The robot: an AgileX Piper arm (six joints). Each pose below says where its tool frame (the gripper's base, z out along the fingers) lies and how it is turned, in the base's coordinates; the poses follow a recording.
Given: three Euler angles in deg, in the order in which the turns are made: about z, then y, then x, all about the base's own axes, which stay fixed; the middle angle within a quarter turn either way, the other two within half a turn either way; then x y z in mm.
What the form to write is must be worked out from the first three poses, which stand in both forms.
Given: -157.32 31.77 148.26 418 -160 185
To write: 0.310 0.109 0.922 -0.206 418 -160 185
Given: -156.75 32.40 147.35 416 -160 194
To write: 0.317 0.109 0.918 -0.210 416 -160 194
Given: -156.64 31.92 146.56 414 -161 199
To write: 0.314 0.109 0.918 -0.218 414 -161 199
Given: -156.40 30.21 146.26 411 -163 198
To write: 0.301 0.115 0.920 -0.223 411 -163 198
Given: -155.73 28.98 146.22 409 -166 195
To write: 0.293 0.124 0.921 -0.225 409 -166 195
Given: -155.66 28.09 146.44 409 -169 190
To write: 0.286 0.127 0.923 -0.225 409 -169 190
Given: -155.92 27.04 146.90 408 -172 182
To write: 0.277 0.129 0.925 -0.224 408 -172 182
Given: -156.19 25.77 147.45 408 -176 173
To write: 0.266 0.132 0.929 -0.223 408 -176 173
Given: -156.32 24.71 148.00 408 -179 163
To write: 0.257 0.135 0.931 -0.221 408 -179 163
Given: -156.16 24.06 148.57 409 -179 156
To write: 0.251 0.139 0.933 -0.218 409 -179 156
